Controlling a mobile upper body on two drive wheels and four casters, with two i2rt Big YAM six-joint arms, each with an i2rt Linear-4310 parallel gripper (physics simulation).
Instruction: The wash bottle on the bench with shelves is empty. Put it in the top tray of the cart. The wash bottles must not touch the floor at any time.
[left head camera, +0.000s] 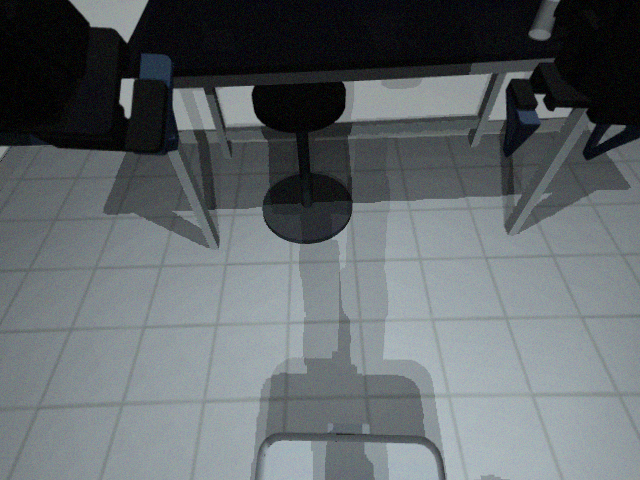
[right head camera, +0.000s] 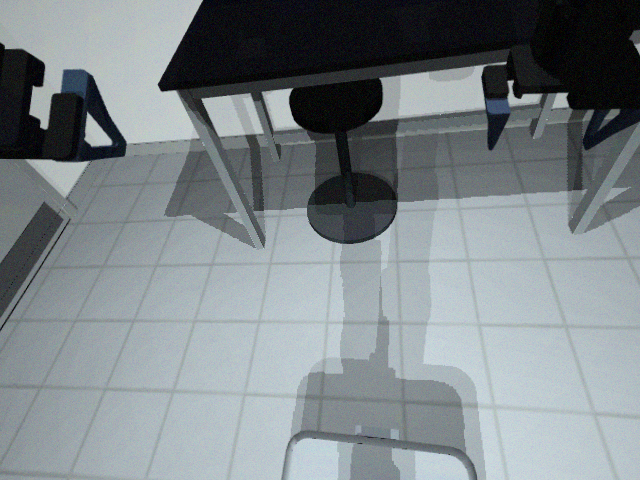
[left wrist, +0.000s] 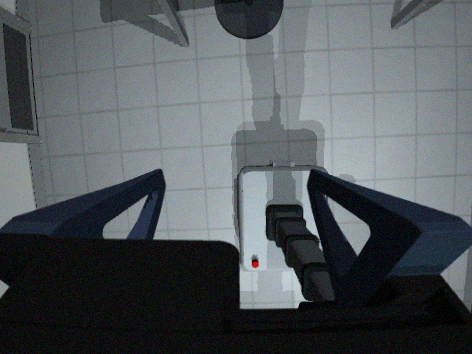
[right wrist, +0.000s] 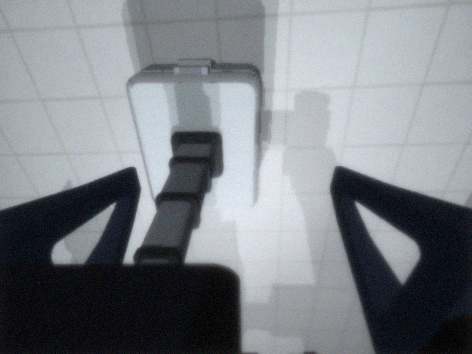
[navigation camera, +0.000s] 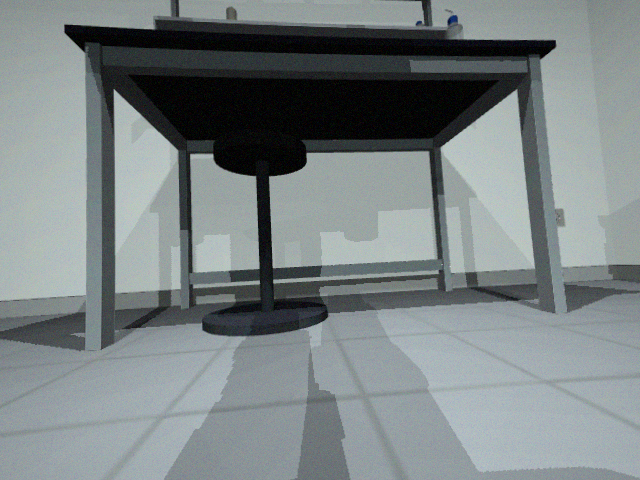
In view: my left gripper (left head camera: 118, 139), my right gripper (right head camera: 536, 146) and a bench with shelves (navigation camera: 339, 88).
My left gripper also shows in the right head camera view (right head camera: 77, 148) and in the left wrist view (left wrist: 236, 177). My right gripper also shows in the left head camera view (left head camera: 544, 155) and in the right wrist view (right wrist: 235, 177). The bench with shelves also shows in the left head camera view (left head camera: 208, 51) and in the right head camera view (right head camera: 220, 55).
